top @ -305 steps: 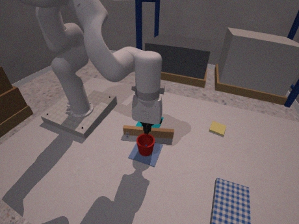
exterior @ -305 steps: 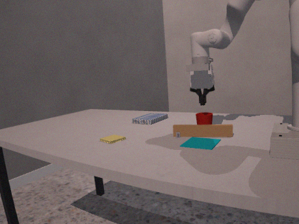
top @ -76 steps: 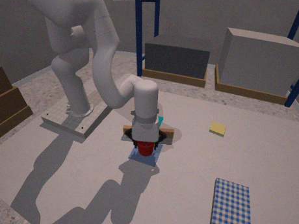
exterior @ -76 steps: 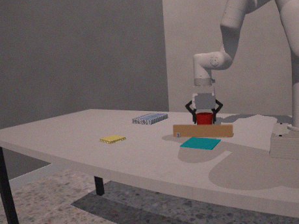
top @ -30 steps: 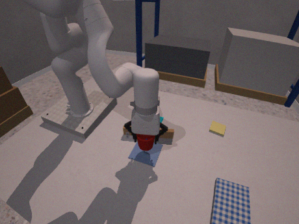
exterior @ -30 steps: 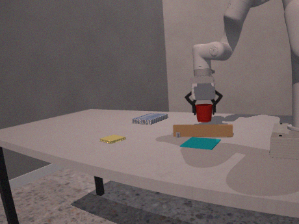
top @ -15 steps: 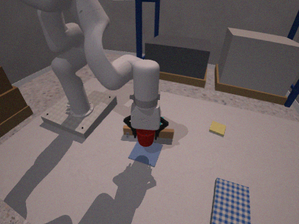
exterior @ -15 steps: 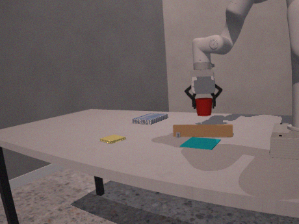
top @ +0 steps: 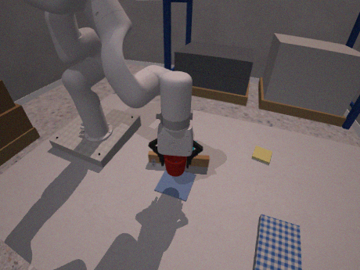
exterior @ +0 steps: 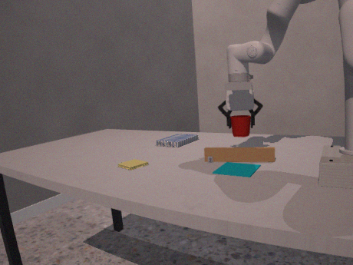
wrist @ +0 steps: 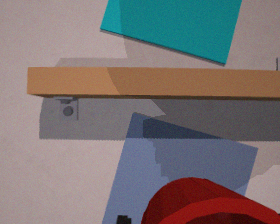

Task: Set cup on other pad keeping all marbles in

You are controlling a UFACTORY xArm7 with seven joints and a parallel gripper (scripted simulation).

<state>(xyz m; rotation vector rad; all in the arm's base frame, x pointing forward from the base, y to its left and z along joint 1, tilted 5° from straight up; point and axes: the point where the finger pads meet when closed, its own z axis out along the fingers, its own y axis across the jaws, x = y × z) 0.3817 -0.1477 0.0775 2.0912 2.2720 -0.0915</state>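
My gripper is now 10 mm past the teal pad, 190 mm to the right of it and 120 mm above it. Round my hand: yellow marble: 10 mm behind, 30 mm below; red cup: 20 mm below; wooden rail: 10 mm behind, 90 mm to the left, 100 mm below.
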